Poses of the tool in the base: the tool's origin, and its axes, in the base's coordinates. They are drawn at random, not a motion.
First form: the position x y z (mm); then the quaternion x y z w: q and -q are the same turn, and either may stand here.
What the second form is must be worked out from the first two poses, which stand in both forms.
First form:
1: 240, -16, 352, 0.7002, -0.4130, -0.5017, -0.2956
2: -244, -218, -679, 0.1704, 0.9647, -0.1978, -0.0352
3: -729, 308, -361, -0.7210, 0.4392, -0.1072, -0.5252
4: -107, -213, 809, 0.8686, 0.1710, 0.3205, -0.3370
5: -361, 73, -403, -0.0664, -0.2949, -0.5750, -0.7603
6: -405, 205, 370, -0.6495, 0.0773, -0.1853, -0.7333
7: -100, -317, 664, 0.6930, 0.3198, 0.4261, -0.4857
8: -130, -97, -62, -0.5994, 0.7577, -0.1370, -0.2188
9: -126, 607, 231, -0.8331, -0.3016, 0.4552, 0.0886
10: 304, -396, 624, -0.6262, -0.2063, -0.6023, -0.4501
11: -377, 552, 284, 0.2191, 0.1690, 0.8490, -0.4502
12: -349, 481, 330, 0.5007, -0.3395, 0.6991, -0.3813
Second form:
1: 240, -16, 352, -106.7, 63.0, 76.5
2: -244, -218, -679, -30.0, -169.9, 34.8
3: -729, 308, -361, 98.8, -60.2, 14.7
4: -107, -213, 809, -129.7, -25.5, -47.9
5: -361, 73, -403, 8.3, 36.8, 71.7
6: -405, 205, 370, 81.8, -9.7, 23.3
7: -100, -317, 664, -96.6, -44.6, -59.4
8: -130, -97, -62, 95.0, -120.1, 21.7
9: -126, 607, 231, -142.0, -51.4, 77.6
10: 304, -396, 624, 88.7, 29.2, 85.3
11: -377, 552, 284, -31.0, -23.9, -120.3
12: -349, 481, 330, -73.2, 49.6, -102.2
